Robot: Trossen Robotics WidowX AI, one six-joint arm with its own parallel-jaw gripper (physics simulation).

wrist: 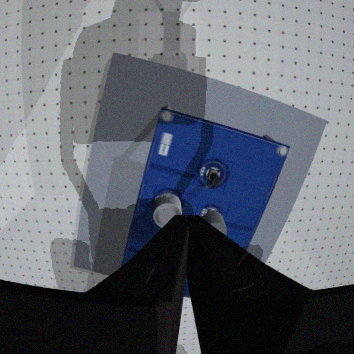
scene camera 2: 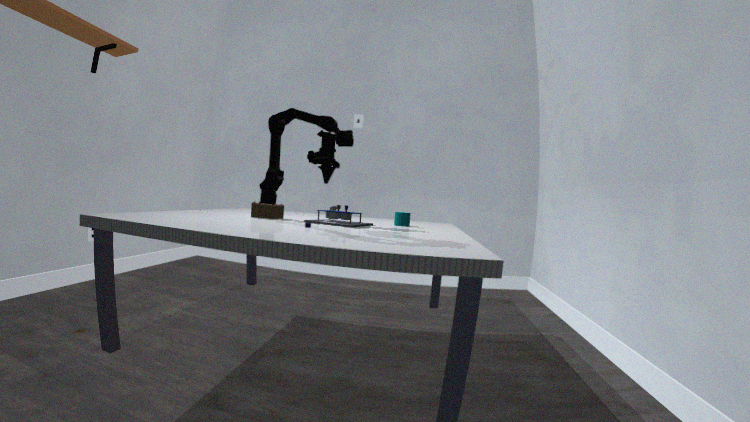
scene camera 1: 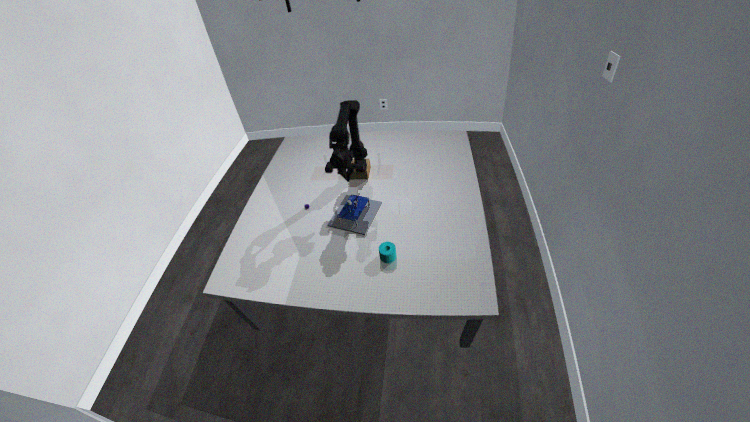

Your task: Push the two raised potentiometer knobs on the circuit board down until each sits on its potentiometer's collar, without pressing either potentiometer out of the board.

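Frame: origin at the arm's base, x ahead, y left, z up, level; metres.
Seen in the pictures: gripper, fingertip midpoint: (wrist: 185,226) (scene camera 2: 325,183) (scene camera 1: 348,181); arm's base at its link origin: (scene camera 2: 267,203).
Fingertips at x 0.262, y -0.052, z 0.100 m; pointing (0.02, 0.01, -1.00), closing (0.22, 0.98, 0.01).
Note:
Pixels of each thing's middle, then the offset from my fingertips to it. "spot": a spot on its surface instead. Level surfaces: height alone.
- blue circuit board at a spot on its surface: (scene camera 1: 358,206) spot: 0.066 m ahead, 0.028 m left, 0.111 m down
- light grey knob at the middle of its body: (wrist: 167,215) 0.043 m ahead, 0.014 m right, 0.090 m down
- darker grey knob at the middle of its body: (wrist: 213,225) 0.059 m ahead, 0.017 m left, 0.093 m down
- small metal toggle at a spot on its surface: (wrist: 214,176) spot: 0.023 m ahead, 0.022 m left, 0.098 m down
- teal cylinder at the middle of its body: (scene camera 1: 387,252) (scene camera 2: 402,219) 0.345 m ahead, 0.139 m left, 0.131 m down
- white table at its surface level: 0.161 m down
- small purple object at the middle of its body: (scene camera 2: 308,225) (scene camera 1: 306,206) 0.030 m back, 0.250 m right, 0.154 m down
The blue circuit board (scene camera 1: 358,206) (wrist: 250,175) stands on thin posts above a grey base plate (scene camera 1: 372,208) (scene camera 2: 365,224) (wrist: 295,160). In the wrist view, a light grey knob (wrist: 167,213) stands left of the fingertips, and a darker grey knob (wrist: 215,220) is partly hidden behind the right finger. A small metal toggle (wrist: 214,176) stands above them in that view. I cannot tell how far either knob is above its collar. My gripper (scene camera 1: 347,178) (scene camera 2: 326,182) (wrist: 185,226) is shut and empty. It points down, high above the board, and touches nothing. The board's lower part is hidden by the fingers.
A teal cylinder (scene camera 1: 387,252) (scene camera 2: 402,219) stands on the white table (scene camera 1: 435,283) (scene camera 2: 209,226), in front and to the right of the board in scene camera 1. A small purple object (scene camera 1: 306,206) (scene camera 2: 307,224) lies left of the board there. The arm's brown base block (scene camera 2: 267,211) stands behind the board.

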